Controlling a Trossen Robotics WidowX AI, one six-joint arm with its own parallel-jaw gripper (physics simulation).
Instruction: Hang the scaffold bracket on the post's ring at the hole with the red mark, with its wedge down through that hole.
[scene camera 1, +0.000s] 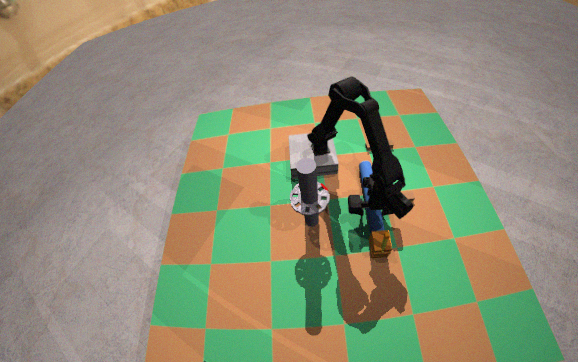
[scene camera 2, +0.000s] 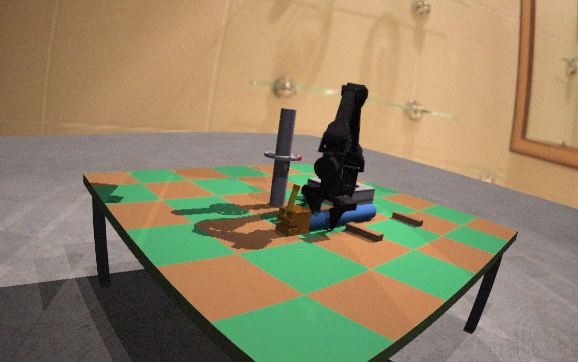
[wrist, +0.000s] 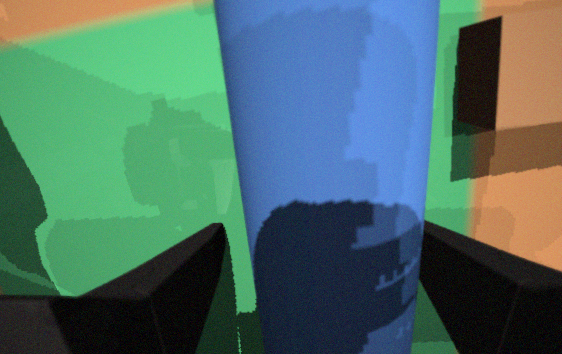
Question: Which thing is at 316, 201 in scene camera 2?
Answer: My gripper.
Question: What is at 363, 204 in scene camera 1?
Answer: My gripper.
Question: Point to a scaffold bracket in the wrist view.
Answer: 331, 115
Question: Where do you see a scaffold bracket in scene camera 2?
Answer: At 300, 220
